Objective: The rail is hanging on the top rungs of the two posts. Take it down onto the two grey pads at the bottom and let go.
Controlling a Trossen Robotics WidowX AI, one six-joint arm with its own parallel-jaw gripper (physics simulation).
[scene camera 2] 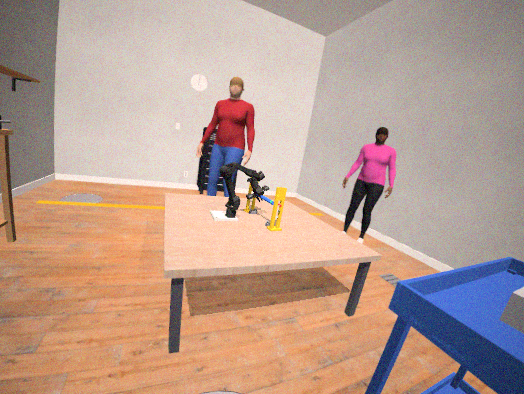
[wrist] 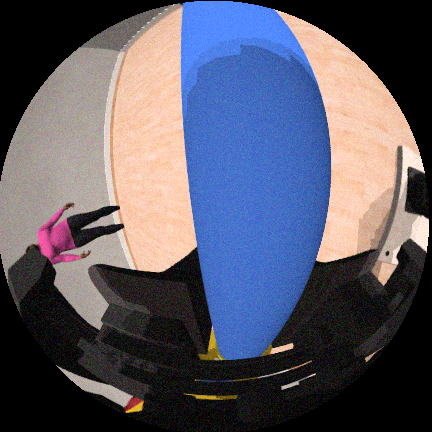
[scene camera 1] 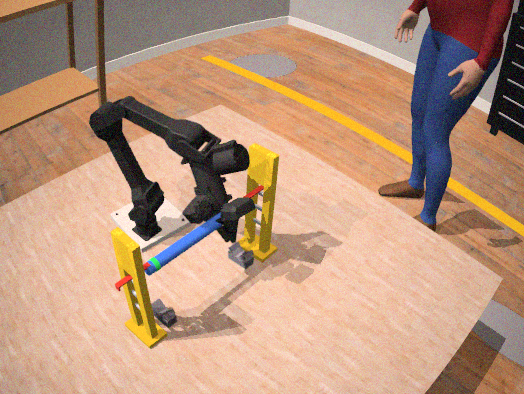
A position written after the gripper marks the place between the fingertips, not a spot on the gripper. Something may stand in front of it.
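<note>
Scene camera 1 shows the gripper [scene camera 1: 231, 242] along with a grey pad [scene camera 1: 236, 253], a yellow post [scene camera 1: 263, 168] and another yellow post [scene camera 1: 142, 324]. In the wrist view, the gripper [wrist: 233, 234] appears again, and it grips a blue rail [wrist: 257, 151].
</note>
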